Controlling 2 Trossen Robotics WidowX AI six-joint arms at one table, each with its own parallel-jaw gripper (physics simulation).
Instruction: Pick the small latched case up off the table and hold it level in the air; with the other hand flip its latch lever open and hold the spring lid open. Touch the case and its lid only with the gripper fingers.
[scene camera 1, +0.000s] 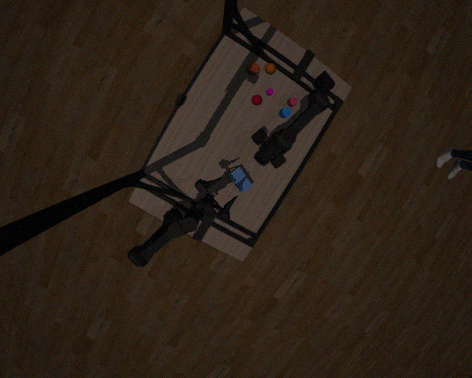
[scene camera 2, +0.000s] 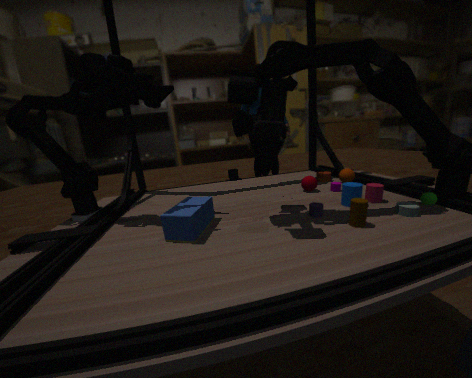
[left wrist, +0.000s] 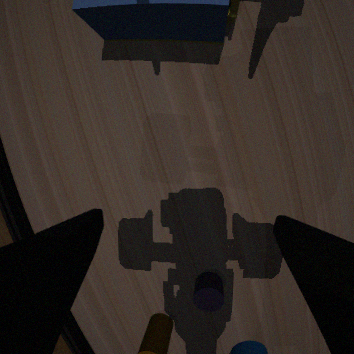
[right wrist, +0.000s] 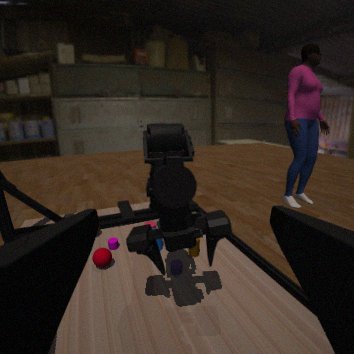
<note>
My right gripper (scene camera 2: 164, 82) is open, with nothing in its grasp. I also see my left gripper (scene camera 2: 265, 175) and a blue latched case (scene camera 2: 185, 222).
The blue latched case is seen too in the left wrist view (left wrist: 185, 28). My left gripper shows as well in the left wrist view (left wrist: 191, 221) and in the right wrist view (right wrist: 186, 269). My right gripper shows as well in scene camera 1 (scene camera 1: 230, 187) and in the right wrist view (right wrist: 184, 215).
</note>
